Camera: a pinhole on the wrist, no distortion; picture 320 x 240 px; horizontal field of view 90.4 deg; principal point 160.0 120.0 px. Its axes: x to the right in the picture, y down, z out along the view. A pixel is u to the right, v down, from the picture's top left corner.
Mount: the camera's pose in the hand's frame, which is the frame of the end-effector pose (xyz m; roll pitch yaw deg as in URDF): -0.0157 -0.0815 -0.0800 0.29 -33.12 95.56
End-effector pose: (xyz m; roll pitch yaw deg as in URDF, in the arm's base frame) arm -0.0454 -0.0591 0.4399 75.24 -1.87 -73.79
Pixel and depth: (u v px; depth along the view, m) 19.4 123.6 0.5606
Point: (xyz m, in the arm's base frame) -0.3322 -0.2140 -0.3025
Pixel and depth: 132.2 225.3 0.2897
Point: -0.2944 0.0532 0.1782
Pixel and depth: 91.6 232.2 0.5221
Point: -0.4973 0.1399 -0.0804
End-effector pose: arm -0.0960 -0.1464 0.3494 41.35 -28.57 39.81
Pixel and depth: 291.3 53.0 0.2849
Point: 0.0348 -0.3114 0.5706
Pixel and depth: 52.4 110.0 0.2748
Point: 0.2110 -0.3076 0.1739
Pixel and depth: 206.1 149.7 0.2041
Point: -0.0031 -0.3186 0.3233
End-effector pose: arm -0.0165 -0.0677 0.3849 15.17 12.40 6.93
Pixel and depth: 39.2 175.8 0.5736
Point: -0.0737 -0.8728 0.3717
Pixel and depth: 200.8 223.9 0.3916
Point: -0.1782 -0.3969 0.6661
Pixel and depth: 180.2 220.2 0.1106
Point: -0.0807 -0.2140 0.3865
